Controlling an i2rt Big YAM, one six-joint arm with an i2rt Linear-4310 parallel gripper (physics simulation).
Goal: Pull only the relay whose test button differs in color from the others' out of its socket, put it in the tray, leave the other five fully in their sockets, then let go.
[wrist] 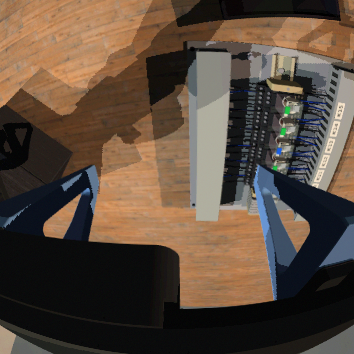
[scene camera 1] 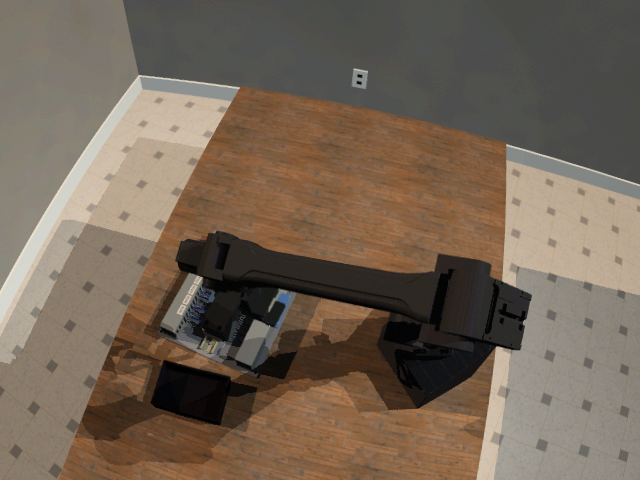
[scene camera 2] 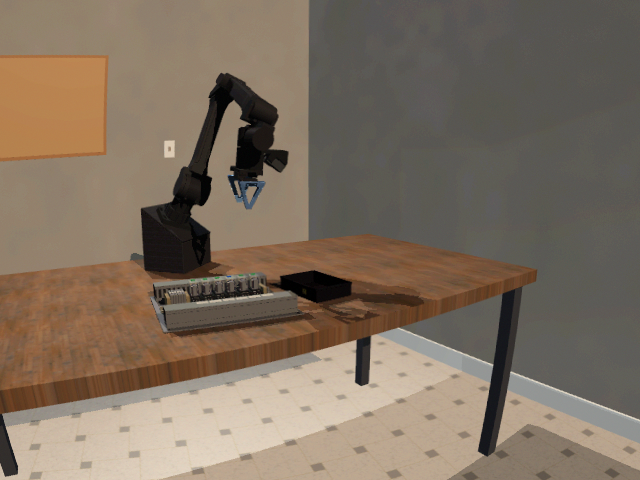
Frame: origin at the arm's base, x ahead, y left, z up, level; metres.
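Seen in the pictures: gripper, fingertip midpoint: point(wrist: 175, 173) point(scene camera 1: 255, 316) point(scene camera 2: 243, 205); arm's base, link origin: point(scene camera 2: 173, 220).
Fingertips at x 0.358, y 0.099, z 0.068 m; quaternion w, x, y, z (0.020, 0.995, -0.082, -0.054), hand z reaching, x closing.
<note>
Pixels of each thing's top centre, then the offset from my fingertips to it. "*": a spot on its surface instead. Level surfaces: height alone.
- black tray, top centre: point(scene camera 1: 189, 390) point(scene camera 2: 315, 279) dy +0.139, dx +0.129, dz -0.189 m
- tall grey duct, top centre: point(wrist: 210, 154) point(scene camera 1: 269, 308) point(scene camera 2: 209, 279) dy -0.110, dx +0.014, dz -0.181 m
- tan end piece, surface spot: point(wrist: 285, 86) * dy -0.012, dx +0.124, dz -0.184 m
- wooden table, surface height: dz -0.224 m
The relay with the blue test button point(scene camera 2: 229, 283) point(wrist: 281, 151) stands in its socket in the row on the grey panel, third from the end nearest the tray. Several relays with green buttons stand in the same row; three green buttons show in the wrist view, and the right finger covers part of the row there. In scene camera 1 the arm hides much of the row. My gripper point(scene camera 2: 244, 204) point(wrist: 175, 173) is open and empty, high above the table, with the row toward its right finger in the wrist view. The black tray point(scene camera 1: 225, 403) point(scene camera 2: 295, 290) point(wrist: 280, 16) stands beside the panel.
A tall grey duct point(scene camera 1: 252, 344) point(scene camera 2: 232, 312) point(wrist: 212, 135) runs along each long side of the relay row. A tan end piece point(wrist: 285, 86) sits at the row's tray end. The arm's black base point(scene camera 1: 439, 369) point(scene camera 2: 165, 242) stands on the wooden table point(scene camera 1: 336, 175) point(scene camera 2: 82, 330).
</note>
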